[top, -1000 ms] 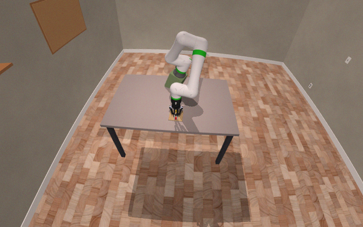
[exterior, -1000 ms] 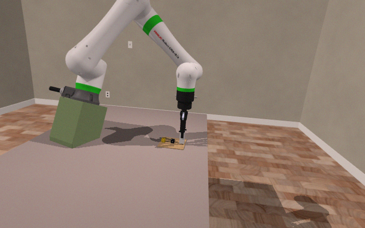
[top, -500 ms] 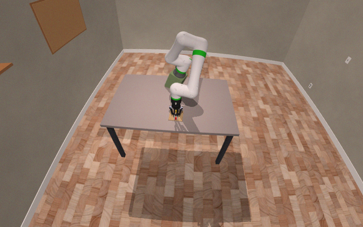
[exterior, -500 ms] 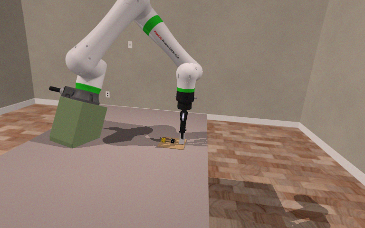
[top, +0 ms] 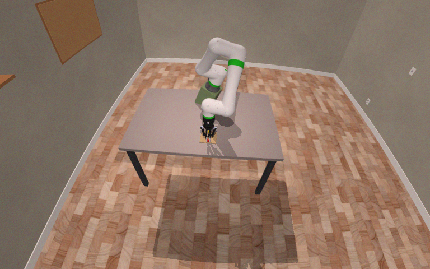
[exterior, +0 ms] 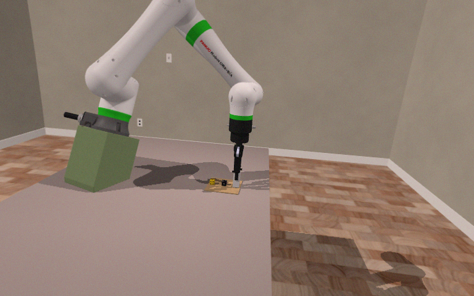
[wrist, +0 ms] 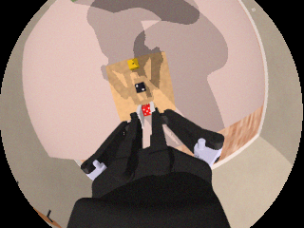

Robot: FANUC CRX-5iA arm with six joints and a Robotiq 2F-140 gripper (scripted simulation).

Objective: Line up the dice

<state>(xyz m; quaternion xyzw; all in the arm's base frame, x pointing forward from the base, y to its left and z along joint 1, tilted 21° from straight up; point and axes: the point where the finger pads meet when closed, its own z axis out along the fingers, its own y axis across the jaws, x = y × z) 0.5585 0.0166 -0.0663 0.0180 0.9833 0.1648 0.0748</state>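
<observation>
Now: the red die 2 cm below my hand. Round my hand: yellow die (10 cm behind, 3 cm below); tan mat (5 cm behind, 4 cm below); black die (5 cm behind, 3 cm below).
</observation>
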